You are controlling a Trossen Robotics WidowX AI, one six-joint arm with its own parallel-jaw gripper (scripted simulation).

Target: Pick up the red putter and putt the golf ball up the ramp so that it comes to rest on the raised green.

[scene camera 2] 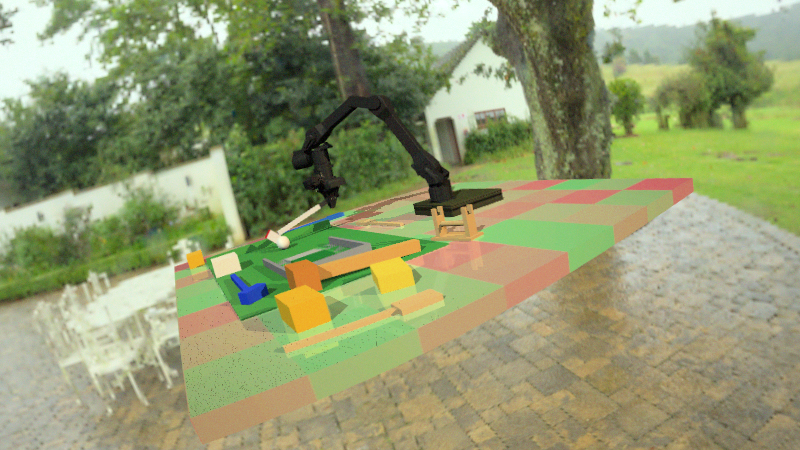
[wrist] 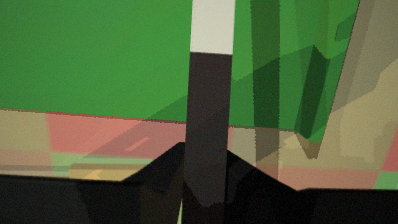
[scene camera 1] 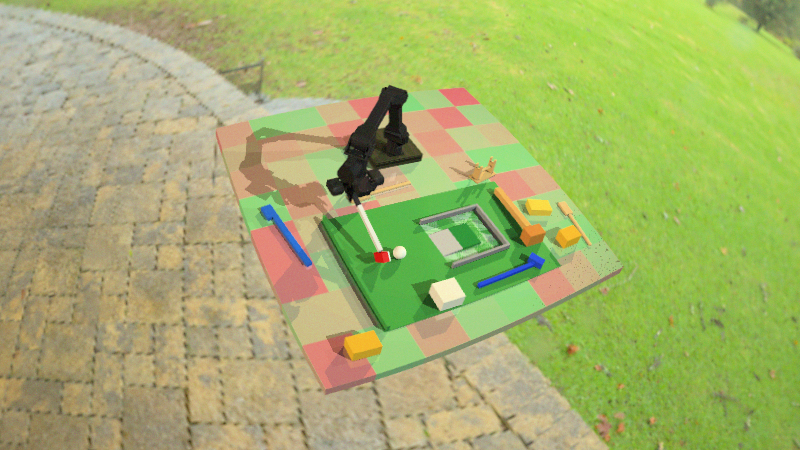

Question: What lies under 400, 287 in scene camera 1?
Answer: A green mat.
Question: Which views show the orange mallet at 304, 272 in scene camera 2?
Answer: Scene camera 2 and scene camera 1 only.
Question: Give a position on a green mat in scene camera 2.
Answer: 253, 271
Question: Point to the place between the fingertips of my gripper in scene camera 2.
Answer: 332, 208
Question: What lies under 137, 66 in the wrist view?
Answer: A green mat.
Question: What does my gripper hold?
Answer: A red putter.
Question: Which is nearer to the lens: the orange mallet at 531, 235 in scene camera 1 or the yellow block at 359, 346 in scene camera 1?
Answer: The yellow block.
